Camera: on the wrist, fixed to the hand. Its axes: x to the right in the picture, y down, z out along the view.
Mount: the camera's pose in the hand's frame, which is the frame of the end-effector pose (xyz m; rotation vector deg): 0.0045 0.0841 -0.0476 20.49 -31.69 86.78
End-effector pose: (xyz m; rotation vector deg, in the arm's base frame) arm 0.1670 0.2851 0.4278 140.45 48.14 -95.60
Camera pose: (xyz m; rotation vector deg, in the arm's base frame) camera 0.2475 0.2317 0.4227 89.24 -66.78 -87.99
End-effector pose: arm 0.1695 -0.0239 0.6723 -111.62 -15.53 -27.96
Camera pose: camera 0.1971 -0.1022 0.6226 -79.17 41.23 58.09
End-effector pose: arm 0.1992 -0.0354 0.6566 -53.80 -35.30 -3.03
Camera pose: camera 0.2508 -0.0203 0.5762 -49.38 -14.70 94.64
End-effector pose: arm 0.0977 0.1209 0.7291 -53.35 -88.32 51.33
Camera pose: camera 0.1528 0.1628 0.6616 -93.50 -44.15 145.60
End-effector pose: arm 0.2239 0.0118 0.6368 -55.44 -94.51 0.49
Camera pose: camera 0.3114 0.0473 0.6159 -101.75 -52.28 92.92
